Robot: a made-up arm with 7 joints.
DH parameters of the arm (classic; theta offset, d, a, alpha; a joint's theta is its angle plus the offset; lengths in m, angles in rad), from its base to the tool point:
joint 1: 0 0.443 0 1.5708
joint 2: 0 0.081 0 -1.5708
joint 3: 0 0.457 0.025 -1.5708
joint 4: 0 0.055 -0.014 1.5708
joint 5: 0 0.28 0 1.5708
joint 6: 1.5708 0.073 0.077 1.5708
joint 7: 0 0.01 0 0
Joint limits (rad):
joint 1: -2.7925..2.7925
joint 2: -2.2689..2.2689
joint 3: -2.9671..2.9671
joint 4: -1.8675..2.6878
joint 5: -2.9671..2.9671
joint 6: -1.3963..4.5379
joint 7: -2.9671..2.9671
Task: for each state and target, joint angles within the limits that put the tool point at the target. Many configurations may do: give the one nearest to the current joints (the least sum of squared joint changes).
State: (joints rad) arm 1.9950 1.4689 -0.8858 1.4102 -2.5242 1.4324 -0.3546
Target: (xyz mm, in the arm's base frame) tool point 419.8 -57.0 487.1
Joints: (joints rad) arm 2.3259 2.1251 -1.2589 2.1677 -2.9106 1.5511 -0.3546
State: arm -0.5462 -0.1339 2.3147 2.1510 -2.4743 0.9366 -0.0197
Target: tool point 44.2 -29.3 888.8
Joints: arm -0.5884 -0.9636 2.4536 2.1121 -2.4706 1.0485 -0.0197
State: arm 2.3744 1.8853 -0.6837 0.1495 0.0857 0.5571 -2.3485
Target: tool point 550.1 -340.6 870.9
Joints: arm 2.2564 1.2978 -0.4026 0.8550 0.2466 0.4641 -2.3485
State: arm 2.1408 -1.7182 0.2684 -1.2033 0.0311 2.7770 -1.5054
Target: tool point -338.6 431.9 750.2
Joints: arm 2.4858 -1.2739 0.2180 -0.6613 0.1404 2.6453 -1.5054
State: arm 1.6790 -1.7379 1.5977 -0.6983 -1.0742 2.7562 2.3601
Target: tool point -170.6 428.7 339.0
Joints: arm 2.5807 -1.9532 1.5755 -1.4787 -1.0309 2.8705 2.3601
